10 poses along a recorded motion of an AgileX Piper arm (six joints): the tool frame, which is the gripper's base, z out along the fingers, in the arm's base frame.
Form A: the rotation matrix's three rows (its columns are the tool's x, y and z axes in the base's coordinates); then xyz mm. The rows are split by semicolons.
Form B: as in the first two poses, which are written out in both.
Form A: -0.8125, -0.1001, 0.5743; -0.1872, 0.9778, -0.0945; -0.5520, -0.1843, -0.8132; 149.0, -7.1, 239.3
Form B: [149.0, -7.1, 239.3, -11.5, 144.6, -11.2]
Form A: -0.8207, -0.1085, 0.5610; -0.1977, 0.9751, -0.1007; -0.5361, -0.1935, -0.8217; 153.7, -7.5, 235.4
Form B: [153.7, -7.5, 235.4, -12.3, 145.5, -11.8]
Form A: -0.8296, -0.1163, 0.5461; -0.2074, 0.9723, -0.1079; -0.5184, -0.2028, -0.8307; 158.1, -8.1, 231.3
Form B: [158.1, -8.1, 231.3, -13.1, 146.5, -12.5]
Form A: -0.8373, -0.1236, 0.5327; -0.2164, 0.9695, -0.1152; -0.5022, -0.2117, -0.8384; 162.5, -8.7, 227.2
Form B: [162.5, -8.7, 227.2, -13.7, 147.3, -13.2]
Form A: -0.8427, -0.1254, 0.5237; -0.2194, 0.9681, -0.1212; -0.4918, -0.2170, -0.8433; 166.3, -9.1, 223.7
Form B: [166.3, -9.1, 223.7, -14.0, 147.9, -13.7]
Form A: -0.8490, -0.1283, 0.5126; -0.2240, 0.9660, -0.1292; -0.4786, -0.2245, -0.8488; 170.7, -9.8, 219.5
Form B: [170.7, -9.8, 219.5, -14.3, 148.6, -14.3]
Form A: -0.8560, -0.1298, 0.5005; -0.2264, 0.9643, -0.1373; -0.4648, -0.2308, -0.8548; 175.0, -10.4, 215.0
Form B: [175.0, -10.4, 215.0, -14.5, 149.4, -15.0]
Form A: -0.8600, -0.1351, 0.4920; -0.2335, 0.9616, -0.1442; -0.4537, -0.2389, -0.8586; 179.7, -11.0, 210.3
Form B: [179.7, -11.0, 210.3, -15.0, 149.9, -15.6]
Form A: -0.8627, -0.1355, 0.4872; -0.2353, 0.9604, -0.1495; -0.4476, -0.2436, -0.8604; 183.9, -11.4, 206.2
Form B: [183.9, -11.4, 206.2, -15.1, 150.2, -16.0]
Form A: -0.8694, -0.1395, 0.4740; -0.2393, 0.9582, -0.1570; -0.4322, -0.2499, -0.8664; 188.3, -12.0, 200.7
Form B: [188.3, -12.0, 200.7, -15.5, 151.0, -16.6]
